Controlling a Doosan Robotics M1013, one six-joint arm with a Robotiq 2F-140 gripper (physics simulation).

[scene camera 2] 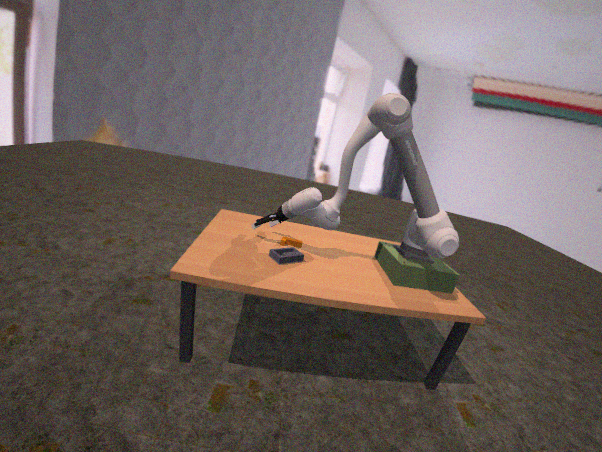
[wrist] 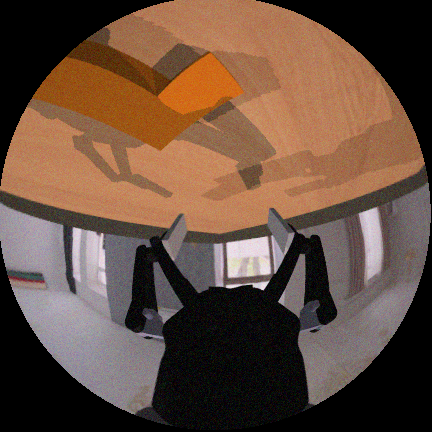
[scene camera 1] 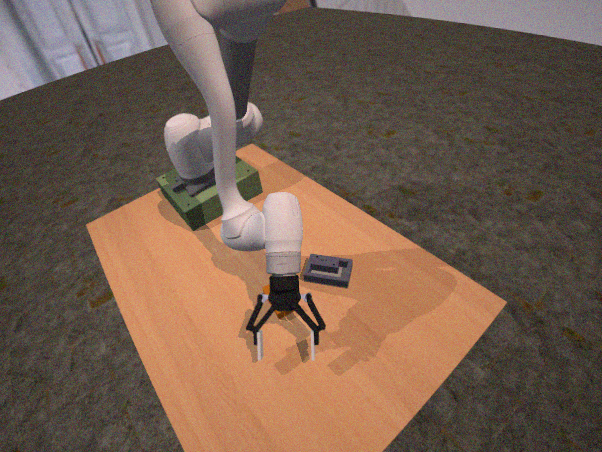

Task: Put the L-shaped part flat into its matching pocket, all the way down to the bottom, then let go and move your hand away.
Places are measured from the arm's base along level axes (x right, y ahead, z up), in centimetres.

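Where they show: gripper, fingertip midpoint: (scene camera 2: 261, 226) (wrist: 226, 219) (scene camera 1: 286, 358); arm's base at its link origin: (scene camera 2: 412, 254) (scene camera 1: 201, 178).
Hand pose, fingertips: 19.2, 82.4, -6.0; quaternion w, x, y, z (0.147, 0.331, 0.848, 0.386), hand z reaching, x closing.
Note:
Each offset is from my fingertips to the top centre of the thing, as dx, dy, dz. Level surfaces: height alone.
The orange L-shaped part {-10.4, -17.6, -1.3} (scene camera 2: 291, 242) (wrist: 145, 110) lies on the table. In scene camera 1 the gripper hides most of it. The dark grey block with the pocket {-28.4, -14.9, -0.6} (scene camera 1: 327, 279) (scene camera 2: 286, 256) sits on the table beside it, its pocket showing with no part in it. My gripper (scene camera 1: 286, 352) (scene camera 2: 255, 226) (wrist: 226, 219) is open and empty. It is tilted, pointing outward above the table, away from the arm's base, with its fingertips beyond the orange part and not touching it.
The wooden table {dz -4.3} (scene camera 1: 210, 350) (scene camera 2: 225, 280) carries everything. The arm's base stands on a green block (scene camera 1: 202, 210) (scene camera 2: 410, 272) at the far end from the gripper. The gripper's shadows fall on the table near the orange part.

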